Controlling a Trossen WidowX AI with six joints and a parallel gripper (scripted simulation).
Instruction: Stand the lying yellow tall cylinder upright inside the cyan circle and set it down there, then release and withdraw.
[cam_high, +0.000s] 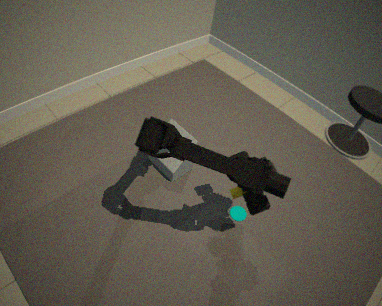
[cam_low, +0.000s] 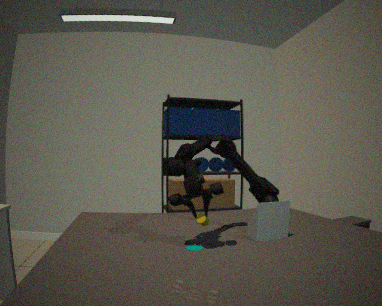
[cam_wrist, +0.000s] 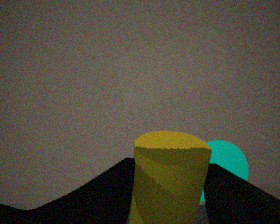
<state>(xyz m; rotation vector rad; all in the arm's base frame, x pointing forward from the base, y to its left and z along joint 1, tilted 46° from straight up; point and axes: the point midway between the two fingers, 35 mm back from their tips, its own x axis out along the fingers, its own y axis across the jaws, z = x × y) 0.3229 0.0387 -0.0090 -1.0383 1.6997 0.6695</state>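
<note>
My gripper tip is now 110 mm above the cyan circle, 20 mm to the left of it and 20 mm short of it. Round my gripper tip: yellow tall cylinder: 20 mm to the right, 10 mm below, 10 mm behind.
</note>
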